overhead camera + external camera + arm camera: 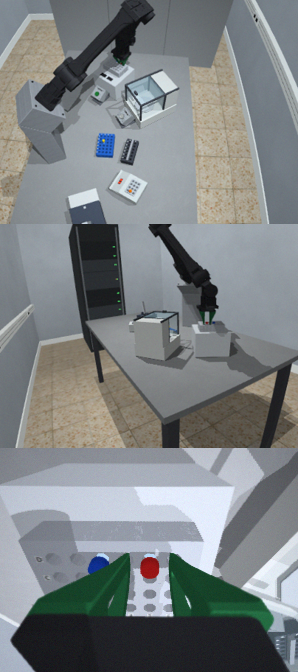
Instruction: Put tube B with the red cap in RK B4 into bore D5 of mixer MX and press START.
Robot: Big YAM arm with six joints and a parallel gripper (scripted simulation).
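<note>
My gripper is now 3 cm past the blue-capped tube, 1 cm to the right of it and 2 cm above it. Round my hand: green start key (7 cm behind, 19 cm to the right, 11 cm below); grey bore block (3 cm behind, 2 cm to the right, 3 cm below); yellow-capped tube (11 cm ahead, 44 cm to the right, 15 cm below).
</note>
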